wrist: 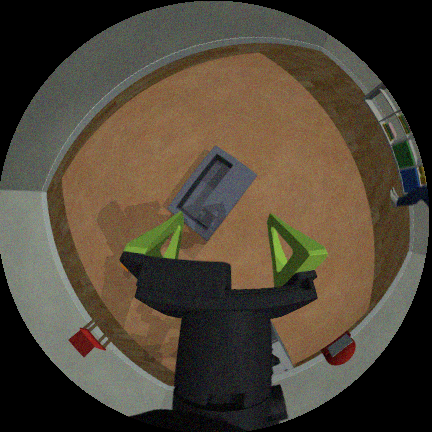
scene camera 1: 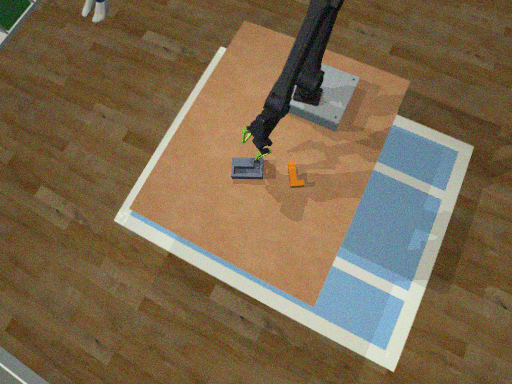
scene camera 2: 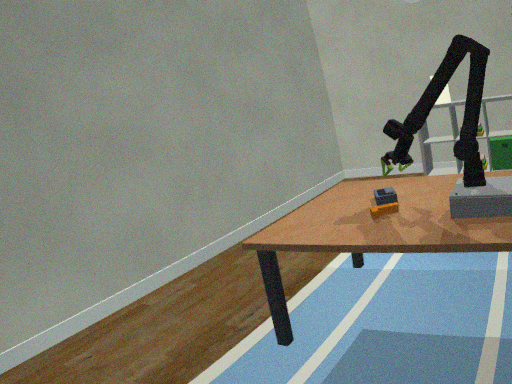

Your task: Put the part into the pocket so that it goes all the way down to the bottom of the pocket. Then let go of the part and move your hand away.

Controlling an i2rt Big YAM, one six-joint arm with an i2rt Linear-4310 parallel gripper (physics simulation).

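Frame: origin at the arm's base, x ahead, y left, z up, level; centimetres.
Where they show: gripper, fingertip midpoint: (wrist: 225, 216) (scene camera 1: 249, 151) (scene camera 2: 391, 173); arm's base, link origin: (scene camera 1: 307, 95) (scene camera 2: 474, 182).
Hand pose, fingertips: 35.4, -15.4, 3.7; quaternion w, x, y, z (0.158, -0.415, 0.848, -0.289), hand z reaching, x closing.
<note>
Each offset is from my fingertips to the centre of the thing, as dx, dy, dz. Level surfaces: height alone.
The part, an orange L-shaped piece {+0.6, +21.2, -9.8} (scene camera 1: 293, 175) (scene camera 2: 384, 210), lies flat on the table beside the block; a sliver of it shows in the wrist view (wrist: 124, 267), mostly hidden behind the gripper body. The grey-blue block {+4.5, -0.3, -9.5} (scene camera 1: 247, 176) (scene camera 2: 386, 199) (wrist: 235, 187) sits on the table with its L-shaped pocket facing up and the part outside it. My gripper (scene camera 1: 250, 150) (scene camera 2: 393, 173) (wrist: 225, 216) is open and empty. It hangs above the table close to the block, with one green finger overlapping the block's near corner in the wrist view.
The grey robot base (scene camera 1: 345, 90) (scene camera 2: 480, 206) stands on the wooden table {dz -11.3} (scene camera 1: 200, 150) (scene camera 2: 320, 225). Arm shadows fall around the part. Beyond the table are a shelf unit (scene camera 2: 426, 152), a red chair (wrist: 82, 342) and a person's feet (scene camera 1: 99, 11).
</note>
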